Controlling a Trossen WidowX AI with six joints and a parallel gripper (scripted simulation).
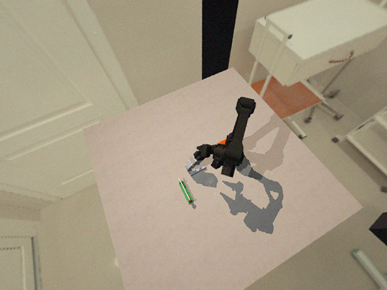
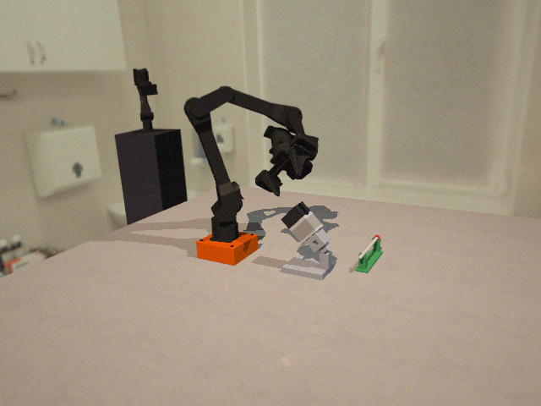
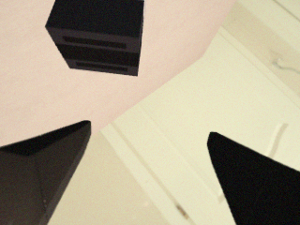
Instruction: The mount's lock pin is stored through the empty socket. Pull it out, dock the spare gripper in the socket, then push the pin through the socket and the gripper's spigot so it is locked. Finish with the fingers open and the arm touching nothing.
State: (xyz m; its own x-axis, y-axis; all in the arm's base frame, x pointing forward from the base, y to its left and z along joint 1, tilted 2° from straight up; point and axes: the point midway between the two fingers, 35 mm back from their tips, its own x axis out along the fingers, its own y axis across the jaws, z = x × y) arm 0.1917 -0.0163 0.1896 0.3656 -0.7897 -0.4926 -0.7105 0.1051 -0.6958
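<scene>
Now: the green stand 19 cm ahead of my gripper tip, 10 cm to the left of it and 20 cm below it. The rest, counted from my gripper tip: grey mount (7 cm ahead, 17 cm below); then spare gripper (4 cm ahead, 10 cm below).
</scene>
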